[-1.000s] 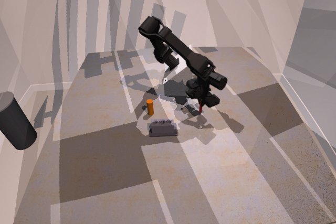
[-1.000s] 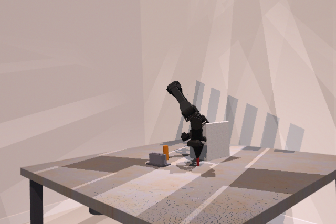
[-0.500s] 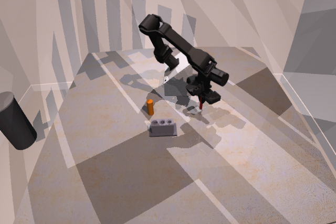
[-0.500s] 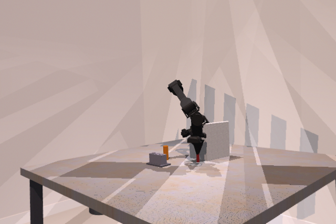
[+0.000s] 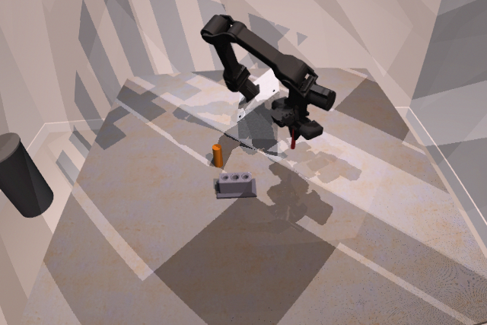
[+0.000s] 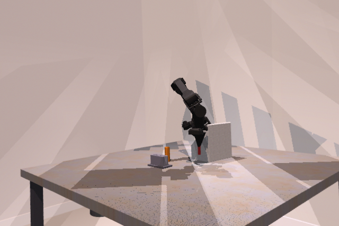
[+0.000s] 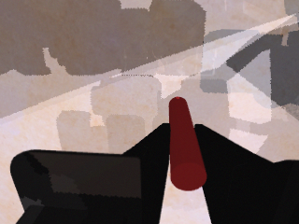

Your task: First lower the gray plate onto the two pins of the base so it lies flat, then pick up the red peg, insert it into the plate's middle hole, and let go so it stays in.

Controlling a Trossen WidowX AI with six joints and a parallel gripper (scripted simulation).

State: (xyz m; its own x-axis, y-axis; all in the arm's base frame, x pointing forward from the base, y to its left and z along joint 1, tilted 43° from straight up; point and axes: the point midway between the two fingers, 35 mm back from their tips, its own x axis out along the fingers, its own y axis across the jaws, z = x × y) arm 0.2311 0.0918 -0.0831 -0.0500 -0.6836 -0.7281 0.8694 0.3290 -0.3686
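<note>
Right now my gripper tip is 180 mm to the left of the gray plate, 120 mm short of it and 60 mm above it. Round my gripper tip: orange peg 240 mm to the right, 70 mm below; then red peg right at my gripper tip; then flat base 180 mm to the right, 110 mm ahead, 100 mm below.
</note>
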